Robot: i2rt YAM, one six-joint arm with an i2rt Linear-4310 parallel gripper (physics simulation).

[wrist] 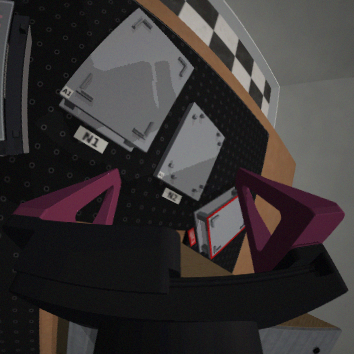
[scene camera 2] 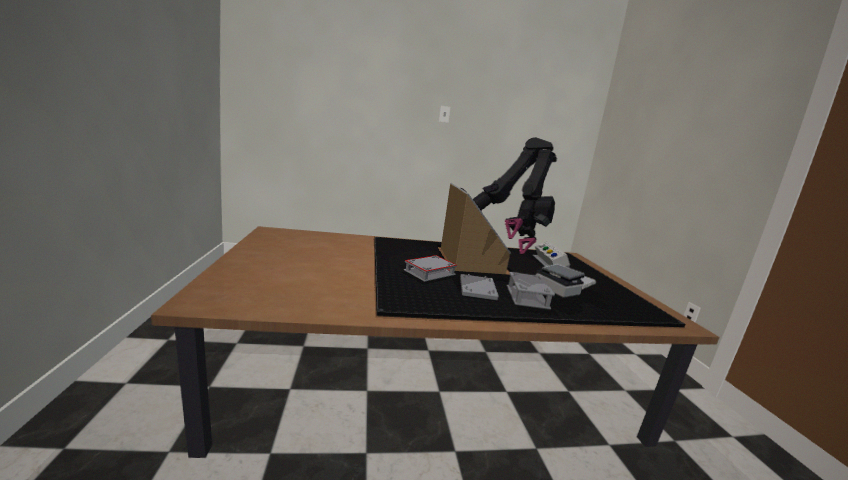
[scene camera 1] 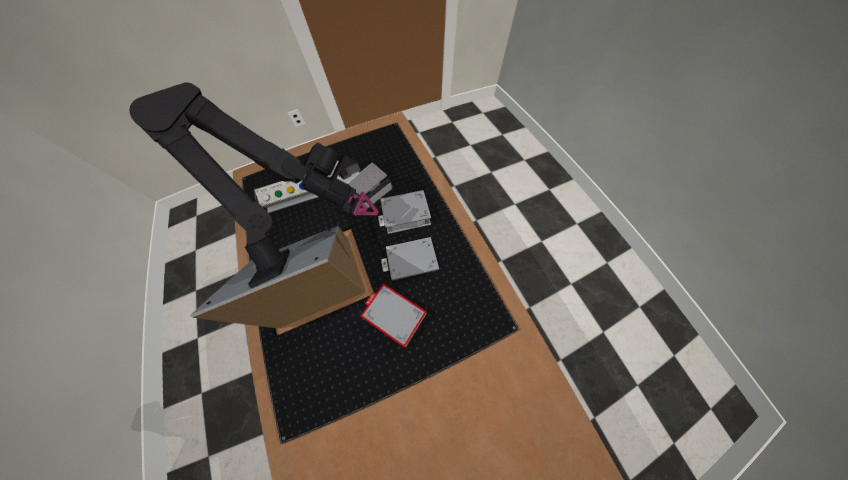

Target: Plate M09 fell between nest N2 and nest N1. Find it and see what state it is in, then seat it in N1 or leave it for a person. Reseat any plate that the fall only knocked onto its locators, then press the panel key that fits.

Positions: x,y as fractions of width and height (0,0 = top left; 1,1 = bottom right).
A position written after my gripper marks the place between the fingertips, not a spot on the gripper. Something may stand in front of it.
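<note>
My gripper (wrist: 0.50,0.49) is open, and it holds nothing. There is a white button box (scene camera 1: 0.31,0.41) here. There is also a station N2 (scene camera 1: 0.49,0.54), which I see in the wrist view as well (wrist: 0.53,0.45), and in scene camera 2 too (scene camera 2: 0.56,0.60).
</note>
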